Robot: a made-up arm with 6 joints.
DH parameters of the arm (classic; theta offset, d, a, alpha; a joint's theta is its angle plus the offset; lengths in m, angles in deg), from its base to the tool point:
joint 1: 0 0.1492 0 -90
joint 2: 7.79 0 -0.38 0
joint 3: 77.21 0 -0.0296 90
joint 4: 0 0.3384 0 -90
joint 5: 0 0 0.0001 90
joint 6: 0 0.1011 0 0
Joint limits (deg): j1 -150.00..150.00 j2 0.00..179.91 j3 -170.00..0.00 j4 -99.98..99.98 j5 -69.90..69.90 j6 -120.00..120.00
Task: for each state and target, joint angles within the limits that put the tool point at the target. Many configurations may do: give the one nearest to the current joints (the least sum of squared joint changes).
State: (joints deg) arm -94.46 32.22 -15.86 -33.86 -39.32 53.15
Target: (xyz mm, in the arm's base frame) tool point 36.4 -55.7 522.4
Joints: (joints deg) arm -92.36 22.88 -31.15 -33.92 -43.32 53.15
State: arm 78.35 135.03 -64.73 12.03 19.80 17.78
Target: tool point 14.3 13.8 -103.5
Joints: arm 68.56 175.89 -25.69 -9.72 28.90 17.78
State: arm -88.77 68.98 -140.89 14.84 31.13 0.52
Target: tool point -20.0 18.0 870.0
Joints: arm -81.07 55.93 -125.99 -12.92 48.59 0.52
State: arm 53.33 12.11 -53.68 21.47 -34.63 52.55
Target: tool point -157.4 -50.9 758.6
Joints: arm 15.16 25.07 -77.98 8.38 -32.83 52.55
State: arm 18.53 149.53 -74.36 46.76 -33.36 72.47
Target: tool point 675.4 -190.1 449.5
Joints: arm -12.57 128.30 -118.81 43.66 -33.63 72.47
